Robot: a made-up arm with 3 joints.
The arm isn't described. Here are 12 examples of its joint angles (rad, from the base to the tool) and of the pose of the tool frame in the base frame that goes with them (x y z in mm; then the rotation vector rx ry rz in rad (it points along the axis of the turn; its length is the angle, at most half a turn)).
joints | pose
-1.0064 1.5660 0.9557 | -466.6 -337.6 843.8 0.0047 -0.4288 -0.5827
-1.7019 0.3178 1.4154 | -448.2 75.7 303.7 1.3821 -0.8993 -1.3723
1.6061 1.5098 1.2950 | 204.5 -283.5 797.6 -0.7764 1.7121 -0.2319
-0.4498 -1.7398 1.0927 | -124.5 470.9 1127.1 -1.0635 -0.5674 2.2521
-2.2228 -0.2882 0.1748 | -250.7 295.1 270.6 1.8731 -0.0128 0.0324
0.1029 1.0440 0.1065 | -337.9 -238.1 1073.2 -0.2060 1.5805 -0.7876
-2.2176 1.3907 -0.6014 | -338.7 -307.5 446.2 0.1278 -0.0404 -0.3657
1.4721 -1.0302 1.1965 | 127.1 523.0 814.0 1.7412 -0.2791 2.3893
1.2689 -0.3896 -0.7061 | 17.1 320.4 1103.1 -0.5713 -1.8208 1.8432
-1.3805 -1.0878 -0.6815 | -503.1 469.0 707.8 2.3434 0.9216 0.4435
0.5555 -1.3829 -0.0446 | 19.1 519.8 971.5 -1.2408 -0.7661 2.4457
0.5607 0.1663 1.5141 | -310.0 135.8 1197.5 -0.7508 0.4637 -1.8185
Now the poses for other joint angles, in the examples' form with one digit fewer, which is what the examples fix.
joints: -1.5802 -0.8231 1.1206
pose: -522 452 584 2.151 0.284 -1.646
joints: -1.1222 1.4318 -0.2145
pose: -474 -326 782 -0.113 0.643 -0.475
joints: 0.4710 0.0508 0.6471
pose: -341 154 1187 -0.145 1.308 -1.962
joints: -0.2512 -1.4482 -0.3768
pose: -200 503 1047 -2.527 -0.977 1.425
